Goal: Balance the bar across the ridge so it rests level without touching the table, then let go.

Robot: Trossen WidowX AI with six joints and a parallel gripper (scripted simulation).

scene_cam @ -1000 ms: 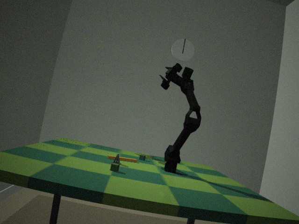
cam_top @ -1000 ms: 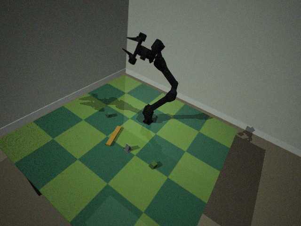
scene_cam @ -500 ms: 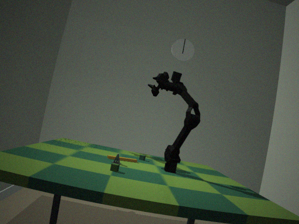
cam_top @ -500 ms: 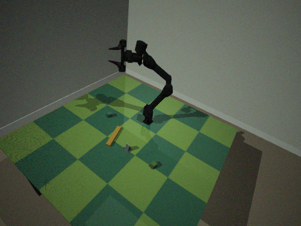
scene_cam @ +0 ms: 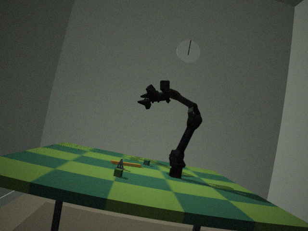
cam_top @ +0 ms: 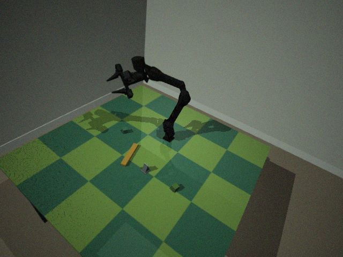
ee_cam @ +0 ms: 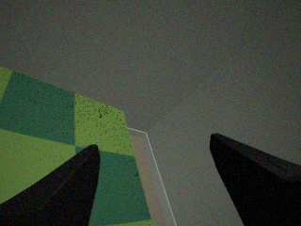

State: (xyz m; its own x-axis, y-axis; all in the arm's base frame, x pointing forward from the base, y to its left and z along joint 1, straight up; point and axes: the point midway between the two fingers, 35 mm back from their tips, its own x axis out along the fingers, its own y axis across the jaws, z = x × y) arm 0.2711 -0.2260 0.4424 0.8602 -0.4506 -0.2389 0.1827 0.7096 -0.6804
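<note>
My gripper tip is now 150 mm to the right of the bar and 430 mm above it.
</note>
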